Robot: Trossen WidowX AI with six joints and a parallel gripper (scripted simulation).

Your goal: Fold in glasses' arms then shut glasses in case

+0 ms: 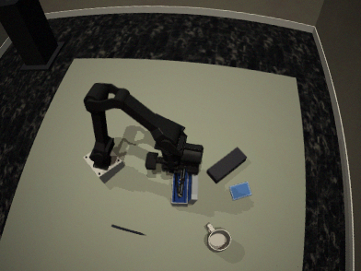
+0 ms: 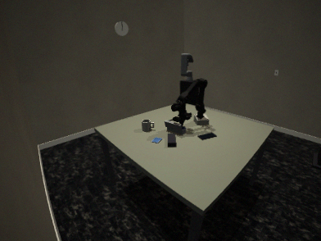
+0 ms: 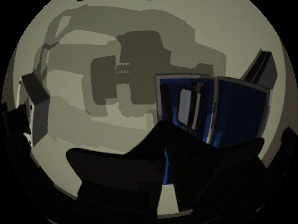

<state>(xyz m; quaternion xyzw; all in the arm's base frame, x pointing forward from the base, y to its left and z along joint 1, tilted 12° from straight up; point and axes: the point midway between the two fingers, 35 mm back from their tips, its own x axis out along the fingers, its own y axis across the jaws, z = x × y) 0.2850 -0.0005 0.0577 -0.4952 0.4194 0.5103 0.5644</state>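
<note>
My gripper is now 80 mm short of the grey lid, 30 mm to the left of it and 20 mm above it. From my hand the other things lie so: long black box: 200 mm ahead, 70 mm to the left, 60 mm below; glasses case: 60 mm ahead, 30 mm to the right, 40 mm below; blue card: 270 mm ahead, 30 mm to the right, 80 mm below.
</note>
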